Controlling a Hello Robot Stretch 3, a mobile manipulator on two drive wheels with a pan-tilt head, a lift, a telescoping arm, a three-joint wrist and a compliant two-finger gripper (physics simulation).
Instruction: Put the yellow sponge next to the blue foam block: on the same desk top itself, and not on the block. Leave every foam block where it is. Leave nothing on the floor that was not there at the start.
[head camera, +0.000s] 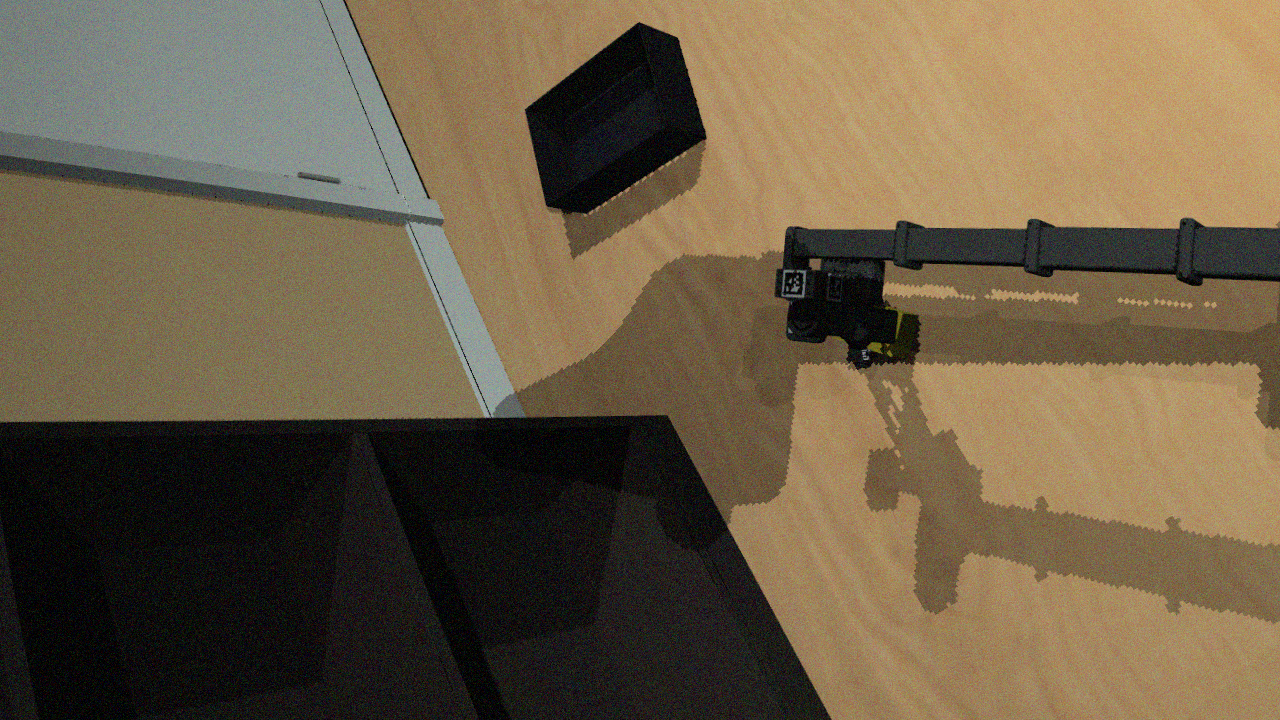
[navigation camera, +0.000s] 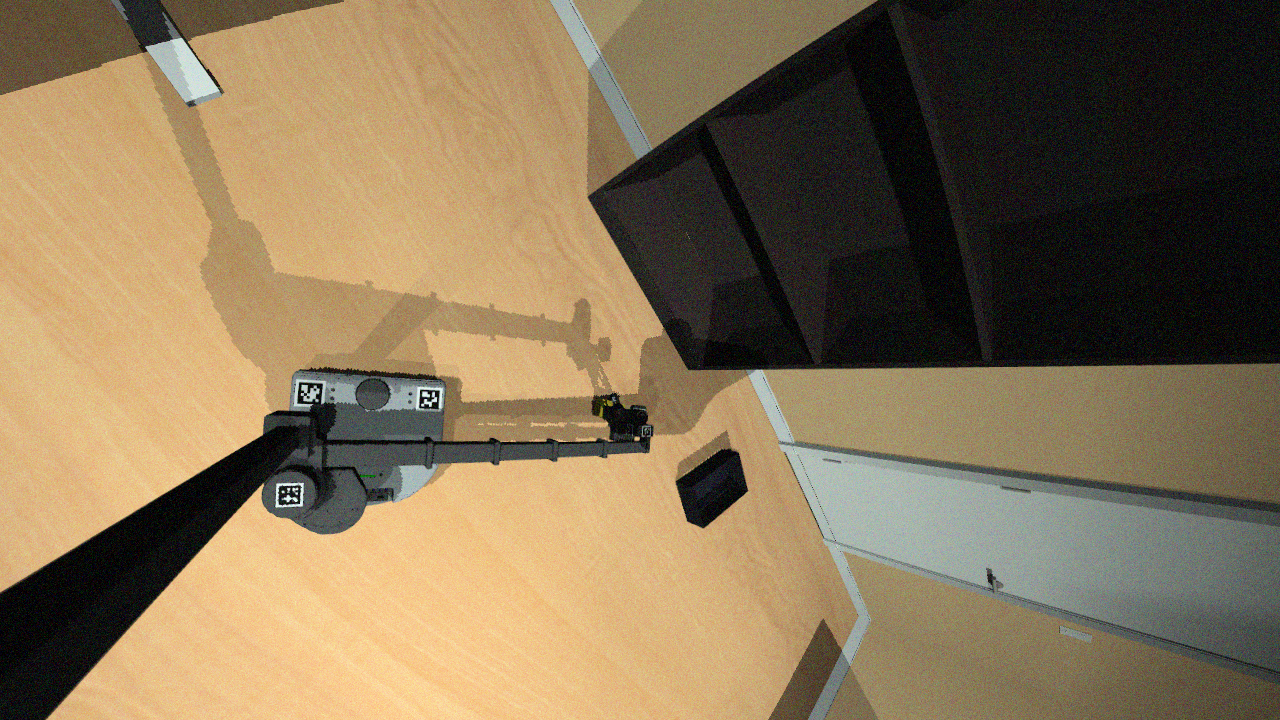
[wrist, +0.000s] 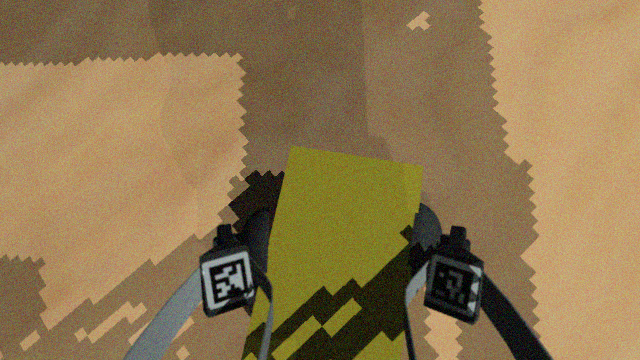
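Seen in the pictures: gripper, between the fingertips: (wrist: 340, 232); robot's base, origin of its link: (navigation camera: 372, 392).
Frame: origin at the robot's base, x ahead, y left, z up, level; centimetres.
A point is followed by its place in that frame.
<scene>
The yellow sponge (head camera: 907, 333) @(x -1.7, y -69.7, z 2.3 cm) (navigation camera: 601, 407) @(x -1.3, y -70.1, z 4.8 cm) (wrist: 345, 200) @(x -2.7, y -77.5, z 4.7 cm) is between the two fingertips in the wrist view, with dark shadow across its near part. My gripper (head camera: 880, 347) @(x -2.4, y -76.5, z 1.4 cm) (navigation camera: 608, 405) @(x -2.4, y -76.5, z 1.4 cm) (wrist: 340, 232) @(x -2.4, y -76.5, z 1.4 cm) is shut on the sponge, one rubber tip against each long side. It is low over the wood floor; whether the sponge touches the floor cannot be told. In the head camera view the wrist hides part of the sponge and one finger. The blue foam block and the desk top do not show in these views.
A black open box (head camera: 684, 98) @(x -37.9, y -113.4, z 3.3 cm) (navigation camera: 696, 505) @(x -39.8, y -114.2, z 9.6 cm) sits on the floor beyond the wrist. A large dark compartmented unit (head camera: 733, 555) @(x 35.1, y -96.0, z 2.4 cm) (navigation camera: 760, 241) @(x 60.0, y -109.3, z 39.9 cm) stands by the wall. A pale door (head camera: 179, 80) @(x -40.9, y -202.5, z 53.3 cm) (navigation camera: 984, 510) @(x -36.0, y -198.2, z 90.9 cm) is behind. A pale leg (navigation camera: 183, 71) @(x 73.5, y 52.5, z 2.6 cm) shows at top left.
</scene>
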